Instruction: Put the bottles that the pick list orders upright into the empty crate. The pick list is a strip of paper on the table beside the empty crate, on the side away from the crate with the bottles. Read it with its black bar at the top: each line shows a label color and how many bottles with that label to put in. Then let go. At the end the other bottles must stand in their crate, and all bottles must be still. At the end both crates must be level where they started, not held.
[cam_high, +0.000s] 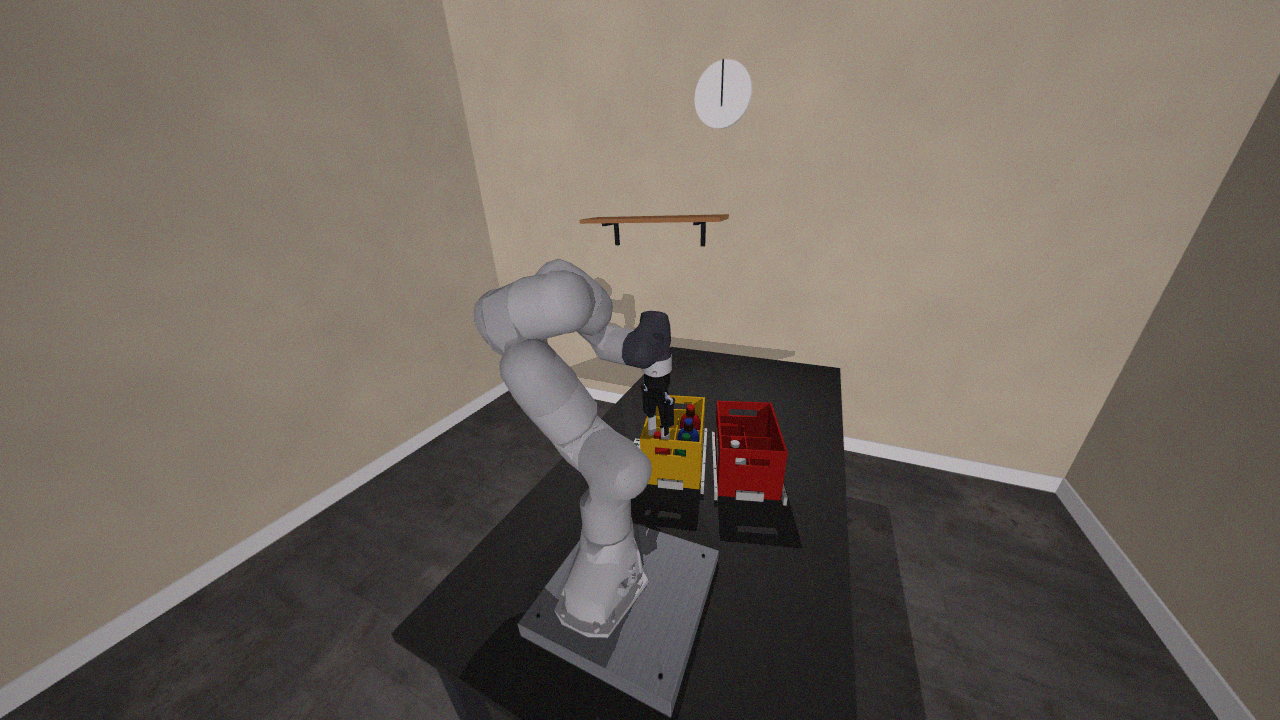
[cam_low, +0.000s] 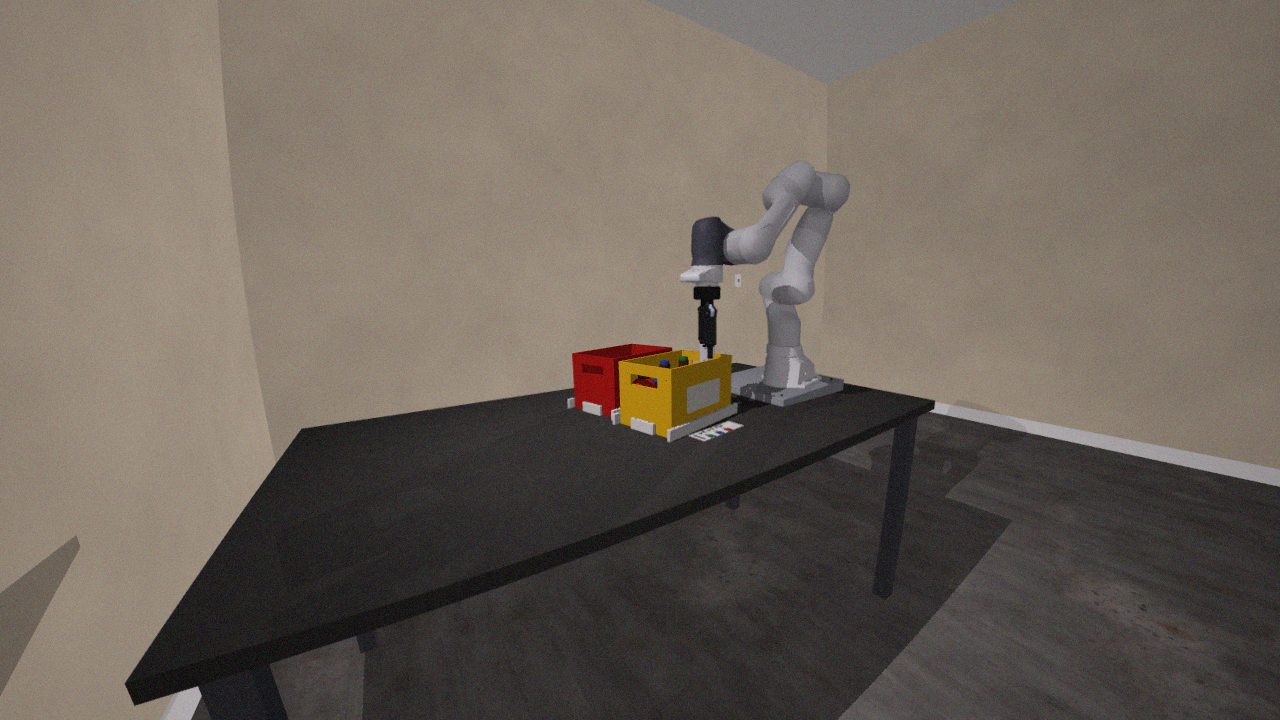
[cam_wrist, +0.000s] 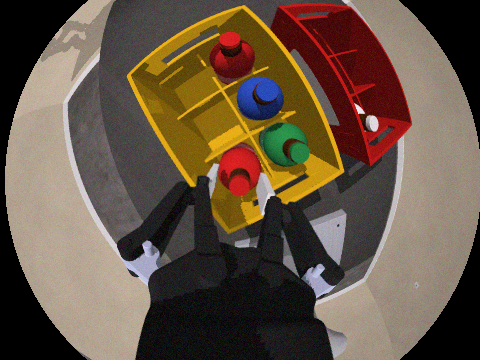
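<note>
Now: hand 9 cm to the left of the green-labelled bottle, 8 cm above it and 2 cm short of it. Round my hand: yellow crate 9 cm below, 9 cm ahead, 2 cm to the right; then blue-labelled bottle 10 cm ahead, 8 cm below, 7 cm to the right; then pick list 17 cm below, 12 cm to the left, 7 cm ahead.
</note>
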